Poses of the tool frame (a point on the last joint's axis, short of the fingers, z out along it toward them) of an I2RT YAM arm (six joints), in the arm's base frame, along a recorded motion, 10 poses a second.
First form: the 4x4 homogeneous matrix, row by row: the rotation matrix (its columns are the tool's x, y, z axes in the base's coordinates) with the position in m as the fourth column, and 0 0 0 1 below. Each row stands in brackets.
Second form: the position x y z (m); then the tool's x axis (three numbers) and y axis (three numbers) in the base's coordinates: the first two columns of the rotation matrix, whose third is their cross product. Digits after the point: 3 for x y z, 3 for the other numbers.
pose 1, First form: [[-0.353, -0.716, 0.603, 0.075], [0.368, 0.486, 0.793, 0.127], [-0.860, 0.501, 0.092, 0.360], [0, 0, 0, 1]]
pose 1, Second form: 0.075, 0.127, 0.360, -0.353, 0.368, -0.860, -0.716, 0.486, 0.501
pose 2, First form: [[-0.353, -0.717, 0.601, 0.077], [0.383, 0.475, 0.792, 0.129], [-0.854, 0.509, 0.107, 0.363], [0, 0, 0, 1]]
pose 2, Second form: 0.077, 0.129, 0.363, -0.353, 0.383, -0.854, -0.717, 0.475, 0.509
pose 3, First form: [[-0.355, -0.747, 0.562, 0.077], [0.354, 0.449, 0.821, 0.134], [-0.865, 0.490, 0.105, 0.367], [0, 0, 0, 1]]
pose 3, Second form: 0.077, 0.134, 0.367, -0.355, 0.354, -0.865, -0.747, 0.449, 0.490
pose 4, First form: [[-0.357, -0.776, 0.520, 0.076], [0.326, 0.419, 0.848, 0.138], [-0.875, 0.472, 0.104, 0.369], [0, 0, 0, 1]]
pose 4, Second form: 0.076, 0.138, 0.369, -0.357, 0.326, -0.875, -0.776, 0.419, 0.472
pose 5, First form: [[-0.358, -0.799, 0.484, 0.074], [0.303, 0.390, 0.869, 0.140], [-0.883, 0.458, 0.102, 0.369], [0, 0, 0, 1]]
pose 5, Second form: 0.074, 0.140, 0.369, -0.358, 0.303, -0.883, -0.799, 0.390, 0.458
